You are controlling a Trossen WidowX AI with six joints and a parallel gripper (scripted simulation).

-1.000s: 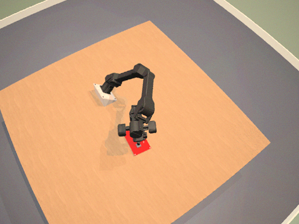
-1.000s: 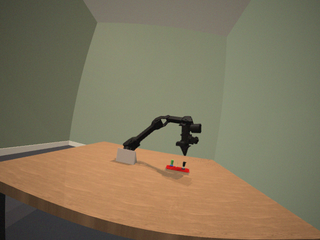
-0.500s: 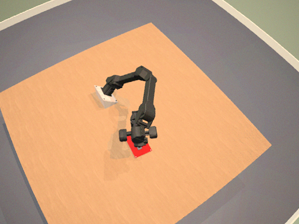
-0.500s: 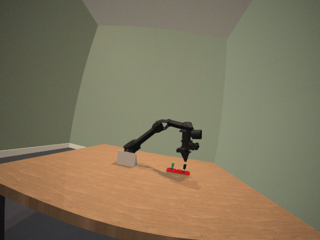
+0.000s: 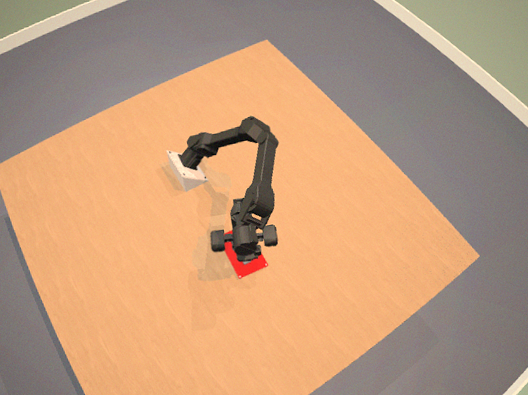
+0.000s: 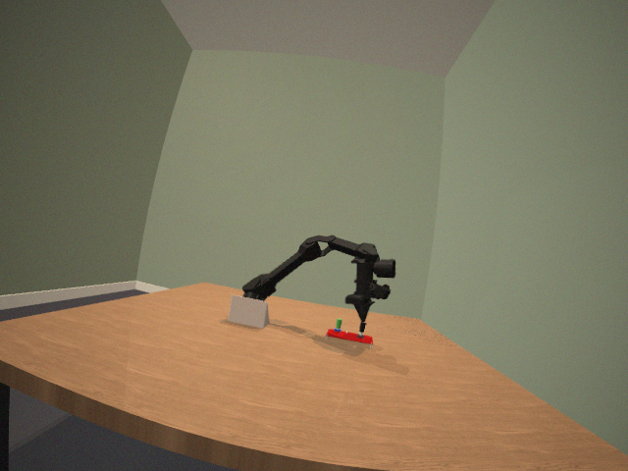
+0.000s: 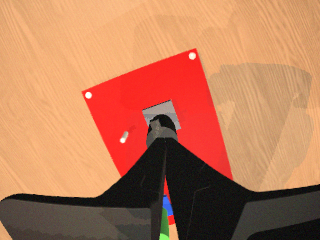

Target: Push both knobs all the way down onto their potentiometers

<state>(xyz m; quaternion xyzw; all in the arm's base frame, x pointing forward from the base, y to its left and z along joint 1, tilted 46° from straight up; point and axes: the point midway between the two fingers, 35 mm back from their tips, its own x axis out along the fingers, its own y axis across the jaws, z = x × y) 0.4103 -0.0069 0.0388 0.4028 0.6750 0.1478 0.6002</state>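
The black knob lies 2 cm below my gripper tip. The rest, counted from my gripper tip: green knob (8 cm behind, 3 cm to the left, 3 cm below).
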